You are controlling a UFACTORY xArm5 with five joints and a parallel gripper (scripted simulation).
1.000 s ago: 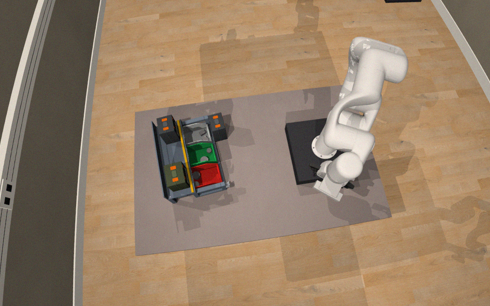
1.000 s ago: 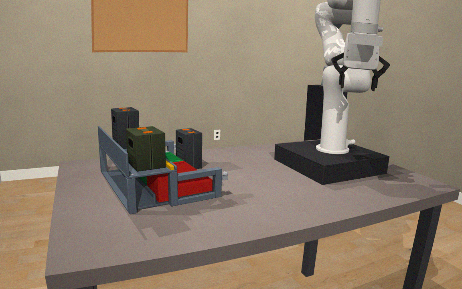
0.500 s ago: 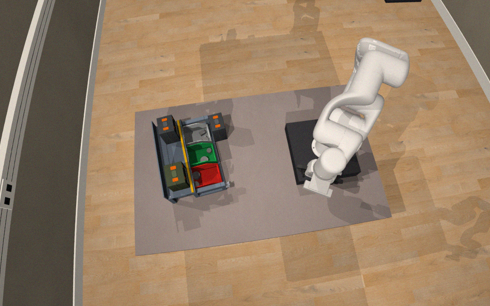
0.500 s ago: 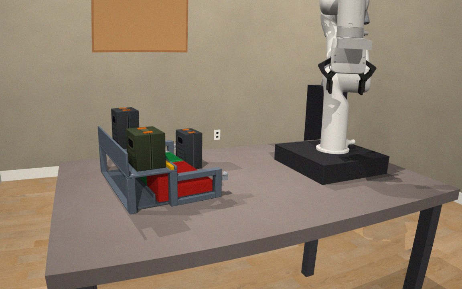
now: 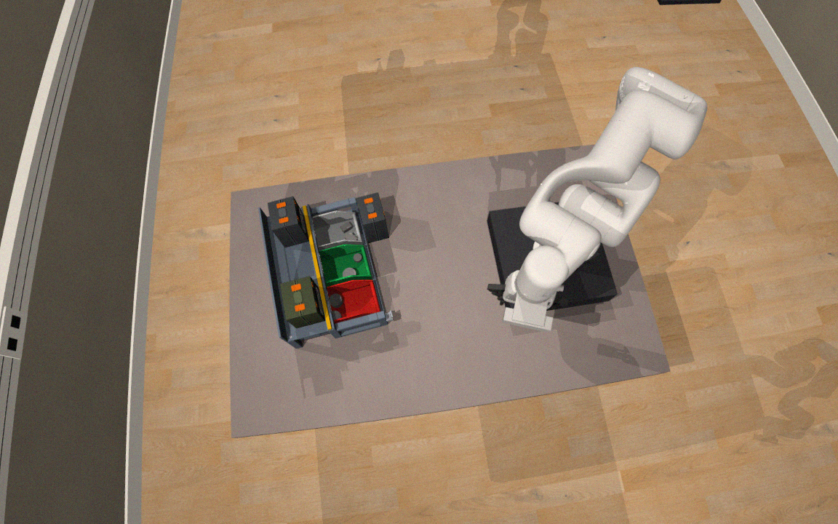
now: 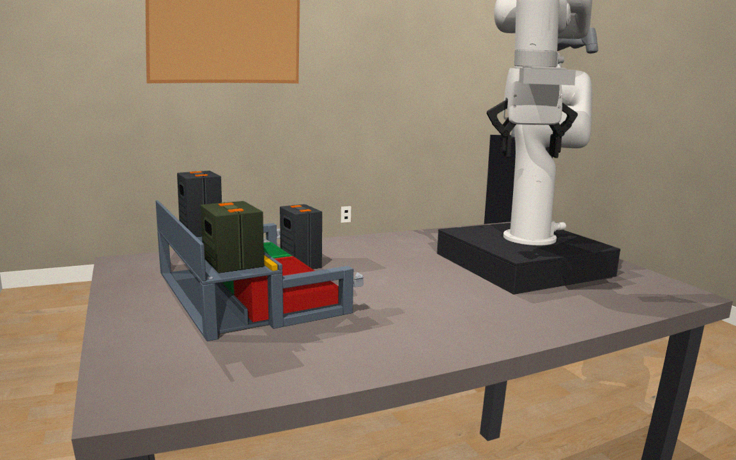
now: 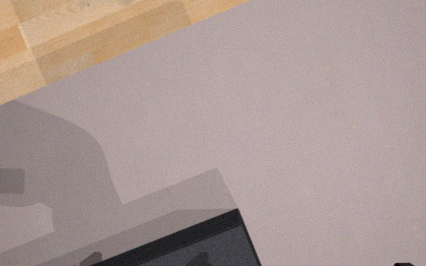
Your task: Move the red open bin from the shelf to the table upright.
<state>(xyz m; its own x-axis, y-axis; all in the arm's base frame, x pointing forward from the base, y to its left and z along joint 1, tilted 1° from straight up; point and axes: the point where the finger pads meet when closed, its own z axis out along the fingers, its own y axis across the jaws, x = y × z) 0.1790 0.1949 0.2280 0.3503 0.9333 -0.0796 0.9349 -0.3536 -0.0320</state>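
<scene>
Now: hand 430 mm short of the red open bin, 120 mm to the left of it and 250 mm above it. The rest, counted from my hand: olive box 520 mm ahead, 110 mm to the right, 140 mm below; then green bin 440 mm ahead, 230 mm to the right, 250 mm below; then grey disc 470 mm ahead, 90 mm to the right, 280 mm below.
</scene>
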